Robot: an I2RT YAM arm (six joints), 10 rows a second.
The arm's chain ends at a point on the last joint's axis. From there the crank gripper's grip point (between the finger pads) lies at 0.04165 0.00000 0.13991 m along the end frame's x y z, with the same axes.
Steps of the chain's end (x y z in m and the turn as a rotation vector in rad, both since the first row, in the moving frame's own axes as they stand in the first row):
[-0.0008, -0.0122, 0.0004, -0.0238, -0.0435, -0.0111]
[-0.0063, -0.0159, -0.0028, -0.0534, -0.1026, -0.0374]
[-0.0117, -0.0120, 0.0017, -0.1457, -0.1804, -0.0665]
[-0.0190, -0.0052, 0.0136, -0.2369, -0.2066, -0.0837]
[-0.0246, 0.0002, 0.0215, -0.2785, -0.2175, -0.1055]
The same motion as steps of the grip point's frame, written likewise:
[-0.0069, -0.0093, 0.0020, -0.0238, -0.0435, -0.0111]
[-0.0207, -0.0096, 0.0006, -0.0534, -0.1026, -0.0374]
[-0.0368, 0.0068, 0.0056, -0.1457, -0.1804, -0.0665]
[-0.0470, 0.0261, 0.0156, -0.2369, -0.2066, -0.0837]
[-0.0535, 0.0368, 0.0223, -0.2785, -0.2175, -0.1055]

